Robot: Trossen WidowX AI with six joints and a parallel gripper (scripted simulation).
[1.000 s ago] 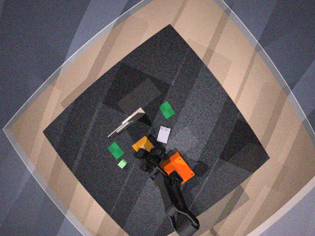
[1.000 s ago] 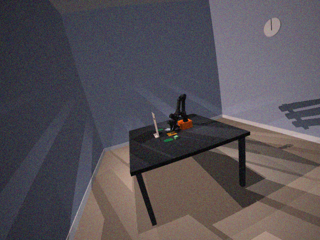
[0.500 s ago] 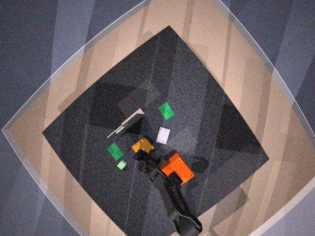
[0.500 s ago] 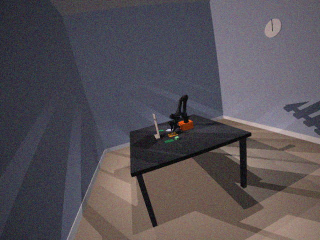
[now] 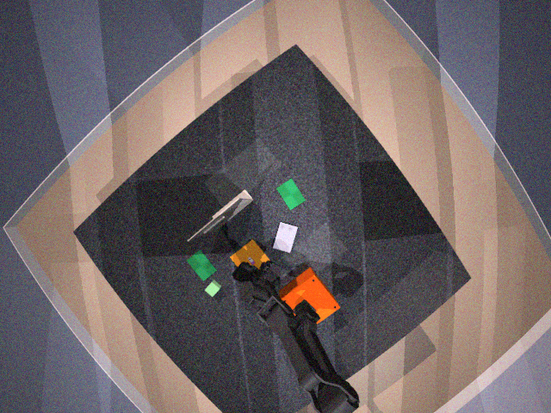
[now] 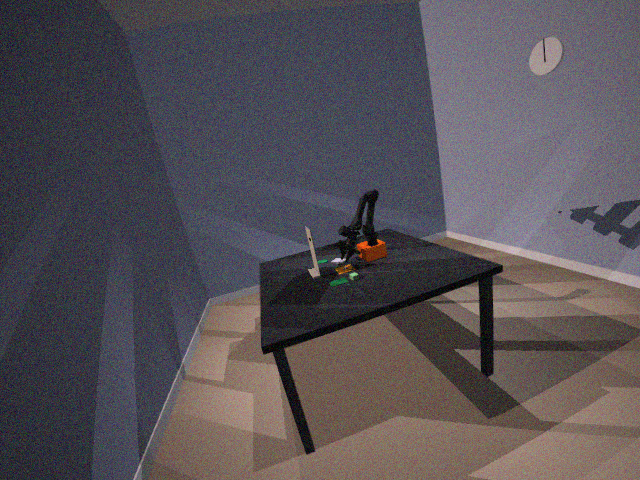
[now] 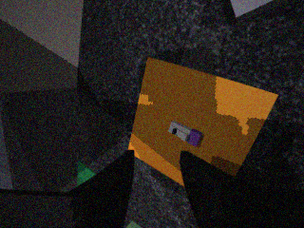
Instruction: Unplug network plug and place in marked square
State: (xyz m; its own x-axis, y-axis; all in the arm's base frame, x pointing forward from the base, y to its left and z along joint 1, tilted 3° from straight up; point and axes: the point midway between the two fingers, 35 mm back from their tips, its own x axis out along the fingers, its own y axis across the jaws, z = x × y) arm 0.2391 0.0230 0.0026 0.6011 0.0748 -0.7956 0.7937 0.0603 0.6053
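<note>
My gripper tip is 50 mm above the network plug. Round my gripper tip: light green cube: 30 mm ahead, 190 mm to the left, 50 mm below; then orange marked square: 60 mm below; then upright panel: 180 mm ahead, 90 mm to the right, 90 mm above.
</note>
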